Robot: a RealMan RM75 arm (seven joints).
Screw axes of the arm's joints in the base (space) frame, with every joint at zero. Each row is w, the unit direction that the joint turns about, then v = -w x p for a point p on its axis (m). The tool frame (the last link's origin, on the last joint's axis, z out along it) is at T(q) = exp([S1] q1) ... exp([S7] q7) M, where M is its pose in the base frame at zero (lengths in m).
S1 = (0, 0, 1, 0, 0, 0)
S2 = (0, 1, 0, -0.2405, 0, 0)
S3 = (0, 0, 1, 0, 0, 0)
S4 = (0, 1, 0, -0.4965, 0, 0)
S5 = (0, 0, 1, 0, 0, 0)
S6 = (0, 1, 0, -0.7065, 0, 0)
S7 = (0, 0, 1, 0, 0, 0)
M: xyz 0 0 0.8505 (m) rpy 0 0 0 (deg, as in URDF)
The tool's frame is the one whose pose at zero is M.
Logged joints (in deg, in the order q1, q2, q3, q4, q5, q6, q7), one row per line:
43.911, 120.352, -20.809, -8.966, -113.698, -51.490, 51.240
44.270, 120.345, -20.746, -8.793, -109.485, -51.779, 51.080
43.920, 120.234, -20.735, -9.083, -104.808, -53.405, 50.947
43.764, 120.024, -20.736, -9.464, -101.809, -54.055, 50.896
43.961, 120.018, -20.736, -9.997, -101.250, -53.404, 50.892
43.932, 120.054, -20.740, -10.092, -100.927, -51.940, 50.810
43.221, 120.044, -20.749, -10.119, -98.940, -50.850, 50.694
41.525, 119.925, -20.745, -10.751, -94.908, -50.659, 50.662
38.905, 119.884, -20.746, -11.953, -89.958, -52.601, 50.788
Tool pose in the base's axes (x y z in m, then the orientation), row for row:
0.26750, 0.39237, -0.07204, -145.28, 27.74, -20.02
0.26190, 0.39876, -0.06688, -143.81, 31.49, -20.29
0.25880, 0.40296, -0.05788, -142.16, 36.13, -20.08
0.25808, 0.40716, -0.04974, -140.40, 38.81, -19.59
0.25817, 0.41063, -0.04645, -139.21, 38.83, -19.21
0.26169, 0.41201, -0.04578, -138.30, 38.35, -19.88
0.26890, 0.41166, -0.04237, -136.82, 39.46, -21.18
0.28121, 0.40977, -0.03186, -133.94, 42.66, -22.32
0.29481, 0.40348, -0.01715, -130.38, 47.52, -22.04
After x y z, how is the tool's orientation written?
As angles about the fixed x, y, z axes (roll, pitch, yaw), in degrees.
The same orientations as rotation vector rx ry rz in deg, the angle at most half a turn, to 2 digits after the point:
-135.21, 34.78, 26.28
-132.11, 36.41, 30.02
-128.54, 37.88, 34.81
-125.86, 38.53, 37.33
-124.93, 38.36, 36.99
-124.01, 39.06, 35.68
-121.50, 41.05, 35.53
-116.71, 43.83, 37.00
-111.10, 46.07, 40.51

